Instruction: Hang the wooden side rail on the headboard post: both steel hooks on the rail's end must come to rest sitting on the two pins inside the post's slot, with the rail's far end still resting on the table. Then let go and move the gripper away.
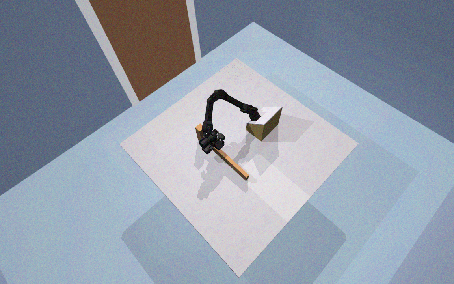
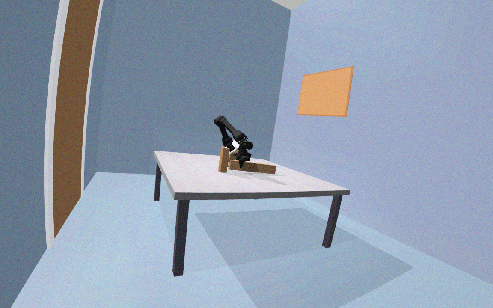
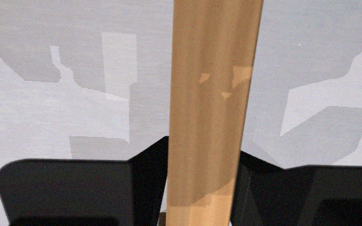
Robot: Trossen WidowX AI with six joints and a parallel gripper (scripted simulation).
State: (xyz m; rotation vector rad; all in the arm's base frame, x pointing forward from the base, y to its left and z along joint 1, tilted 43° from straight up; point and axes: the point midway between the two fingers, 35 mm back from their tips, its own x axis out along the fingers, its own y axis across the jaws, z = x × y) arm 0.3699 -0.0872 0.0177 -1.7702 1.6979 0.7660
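The headboard post lies 14 cm to the right of my gripper tip and 4 cm above it.
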